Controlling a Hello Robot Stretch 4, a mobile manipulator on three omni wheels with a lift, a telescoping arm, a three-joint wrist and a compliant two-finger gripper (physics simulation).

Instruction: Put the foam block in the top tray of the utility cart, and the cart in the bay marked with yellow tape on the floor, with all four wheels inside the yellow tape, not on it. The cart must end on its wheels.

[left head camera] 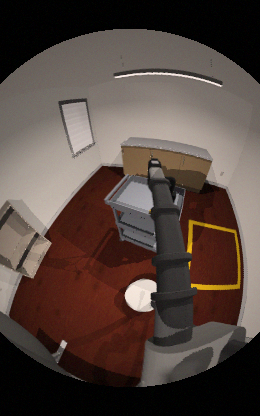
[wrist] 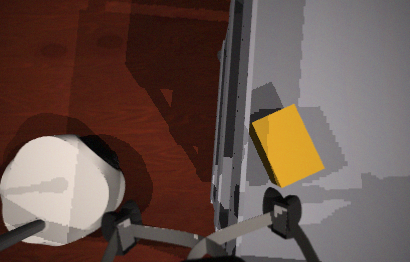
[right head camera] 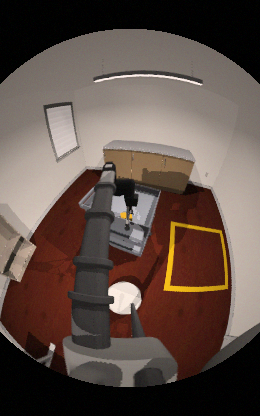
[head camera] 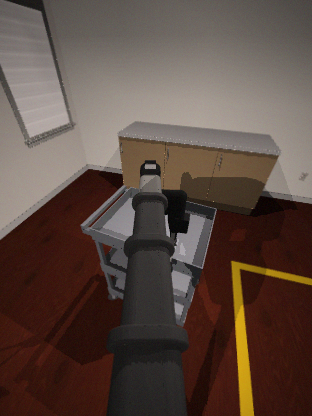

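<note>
The grey utility cart (head camera: 112, 220) (left head camera: 132, 192) (right head camera: 145, 202) stands upright on the floor, left of the yellow tape bay (head camera: 241, 320) (left head camera: 215, 287) (right head camera: 195, 288) and outside it. The yellow foam block (left head camera: 150, 211) (right head camera: 126, 215) (wrist: 289, 146) lies in the cart's top tray (wrist: 355, 75), close to the wall at its near edge. My gripper (right head camera: 127, 225) (wrist: 202, 210) is open and empty above that edge. In the wrist view its left finger is over the floor side and its right finger over the tray, just below the block. My arm hides part of the cart in the head views.
A low cabinet (head camera: 200, 137) (left head camera: 170, 145) (right head camera: 150, 149) stands against the back wall, behind the cart. A white round-topped body (left head camera: 140, 295) (right head camera: 124, 298) (wrist: 55, 187) stands on the floor in front of the cart. A tan open box-like unit (left head camera: 41, 256) is at the left wall.
</note>
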